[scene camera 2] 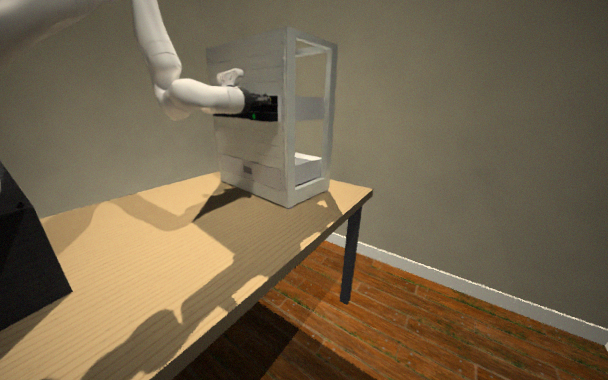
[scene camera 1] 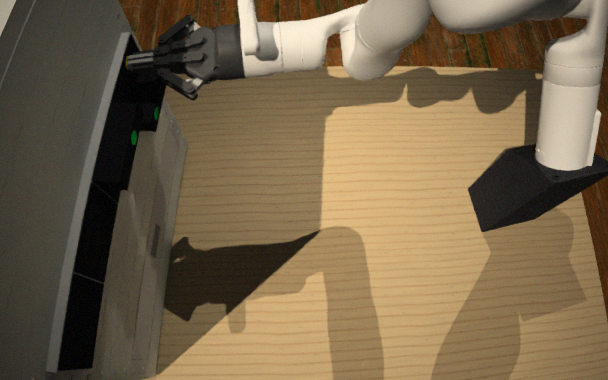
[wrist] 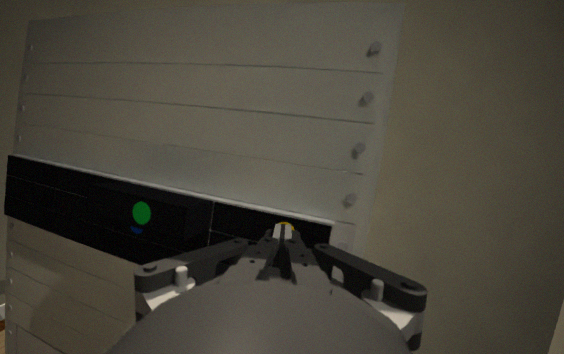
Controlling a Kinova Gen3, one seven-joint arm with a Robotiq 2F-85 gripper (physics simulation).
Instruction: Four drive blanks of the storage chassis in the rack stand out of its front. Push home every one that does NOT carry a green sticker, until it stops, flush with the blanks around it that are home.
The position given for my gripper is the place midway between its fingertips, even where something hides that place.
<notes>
In view: my gripper [scene camera 1: 128,64] and a grey rack [scene camera 1: 91,269].
The grey rack shows as well in scene camera 2 [scene camera 2: 256,150]. My gripper also shows in the wrist view [wrist: 283,235].
</notes>
